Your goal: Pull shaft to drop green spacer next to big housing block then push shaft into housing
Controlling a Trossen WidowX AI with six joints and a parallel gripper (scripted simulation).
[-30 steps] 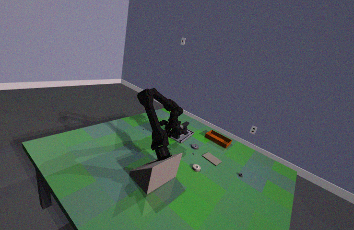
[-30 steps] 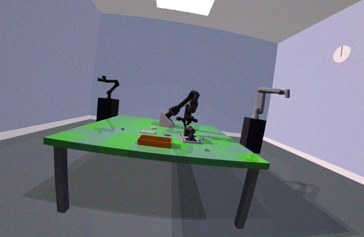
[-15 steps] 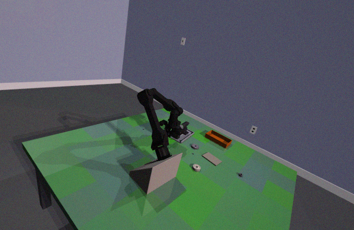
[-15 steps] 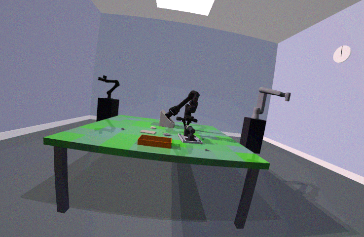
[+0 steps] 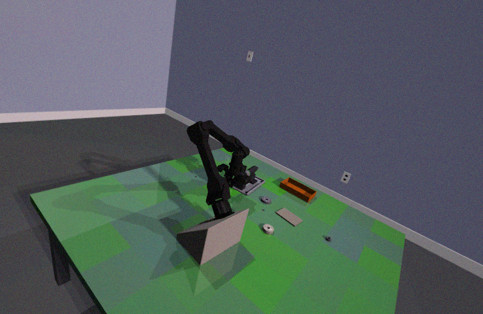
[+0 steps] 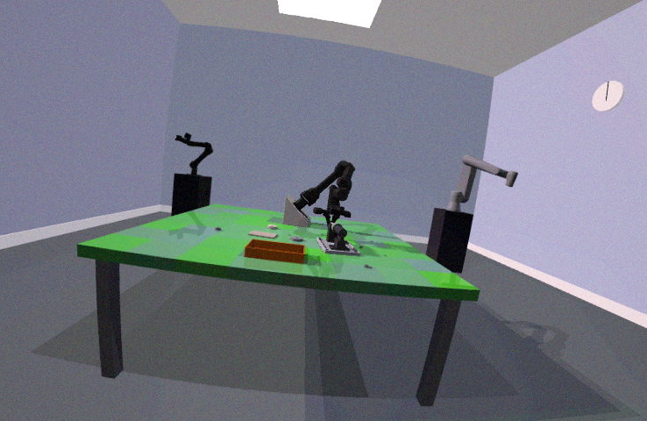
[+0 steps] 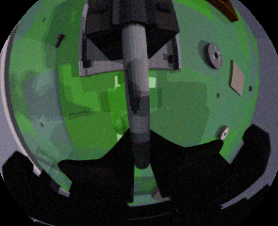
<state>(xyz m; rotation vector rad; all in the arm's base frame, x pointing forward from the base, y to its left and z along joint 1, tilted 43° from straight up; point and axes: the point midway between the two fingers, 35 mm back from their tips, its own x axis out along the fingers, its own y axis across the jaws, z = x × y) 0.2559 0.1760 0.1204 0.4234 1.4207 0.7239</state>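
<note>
Now: gripper tip 160 mm short of the thin green spacer, 30 mm to the right of it and 30 mm below it. From my gripper tip the other things lie so: white ring: 40 mm behind, 300 mm to the right, 40 mm below; then grey washer: 150 mm ahead, 150 mm to the right, 40 mm below; then flat grey plate: 150 mm ahead, 310 mm to the right, 40 mm below.
</note>
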